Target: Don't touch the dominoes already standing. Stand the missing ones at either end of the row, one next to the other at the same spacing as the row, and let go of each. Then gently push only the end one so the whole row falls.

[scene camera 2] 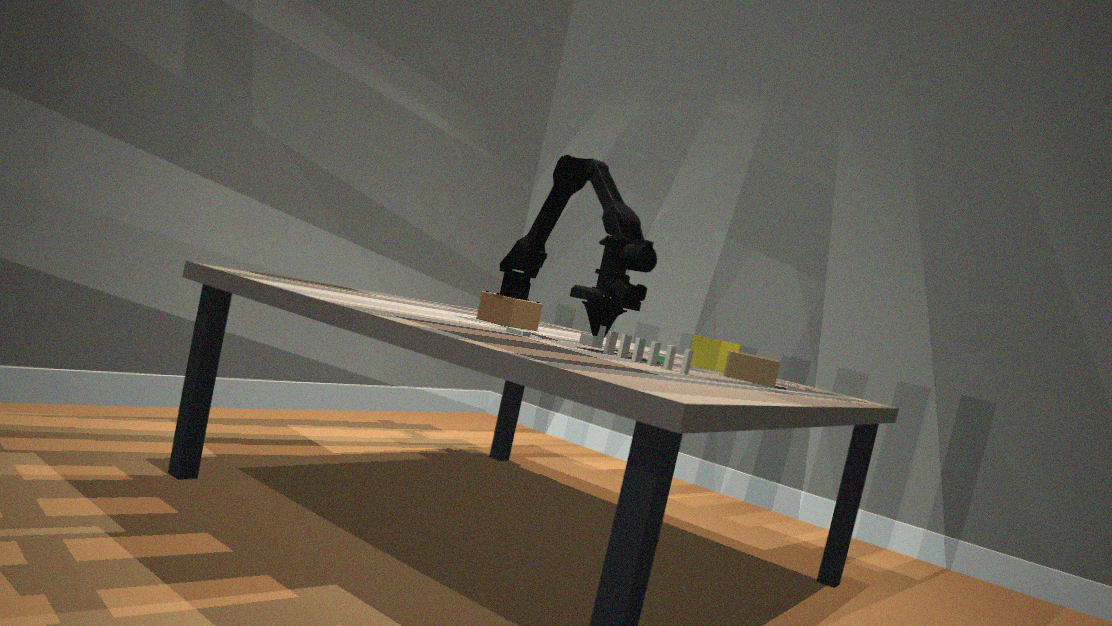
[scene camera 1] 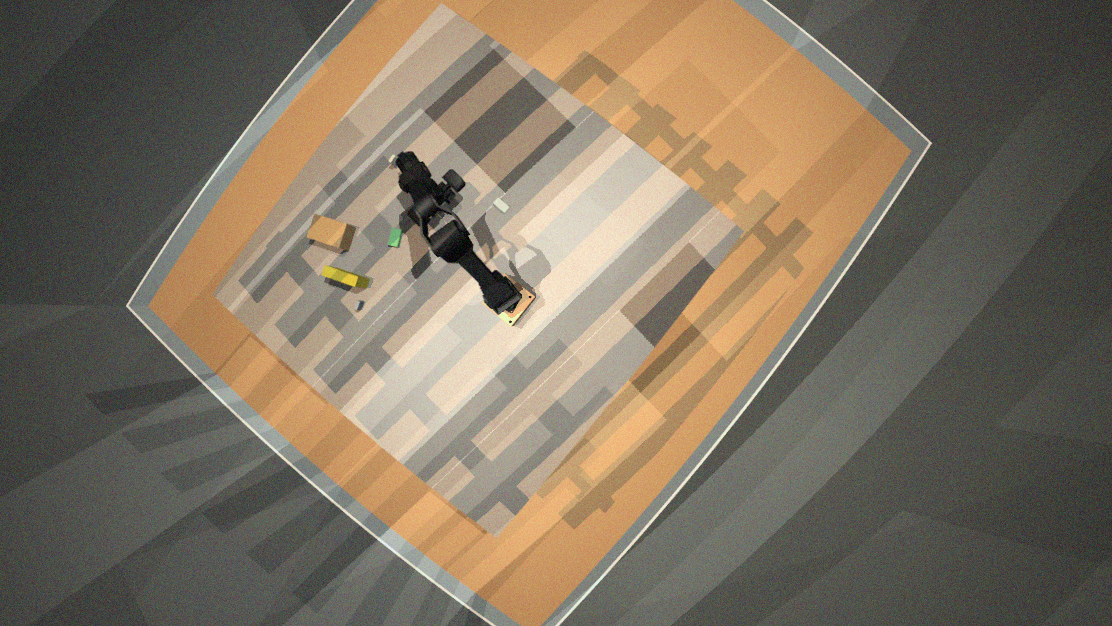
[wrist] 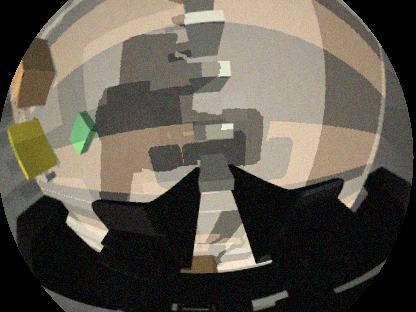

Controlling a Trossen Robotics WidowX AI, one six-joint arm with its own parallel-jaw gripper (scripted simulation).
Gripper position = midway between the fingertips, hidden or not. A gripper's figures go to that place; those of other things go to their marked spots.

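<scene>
The gripper (wrist: 214,170) is 10 cm from the lens, while a pale domino (wrist: 215,175) sits 8 cm from the lens. A green block (wrist: 84,130) is 19 cm from the lens, and a yellow block (wrist: 32,148) is 37 cm from the lens. The pale domino is nearer to the lens than the yellow block, and the marked spots on the domino and the yellow block are 37 cm apart.
</scene>
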